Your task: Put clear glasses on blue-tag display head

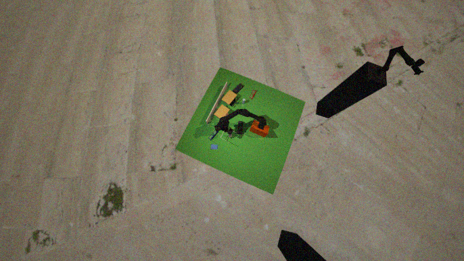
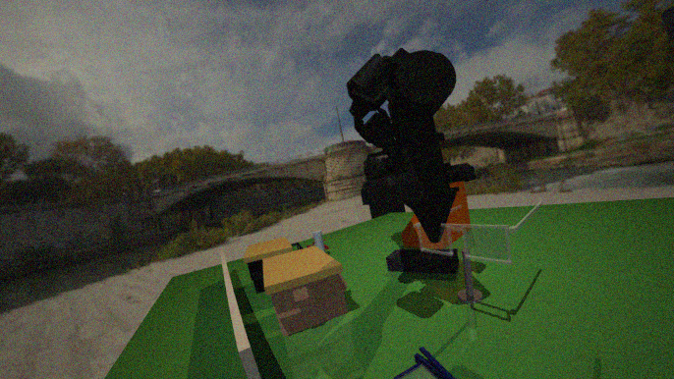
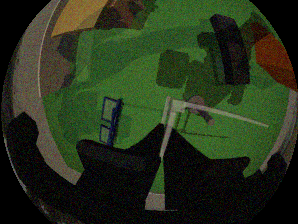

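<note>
The grey peg lies 7 cm behind my gripper tip, 2 cm to the left of it and 10 cm below it. Round my gripper tip: small blue square: 7 cm ahead, 21 cm to the left, 12 cm below; pale strip: 21 cm ahead, 34 cm to the right, 7 cm below; display head: 8 cm ahead, 21 cm to the right, 7 cm below.
</note>
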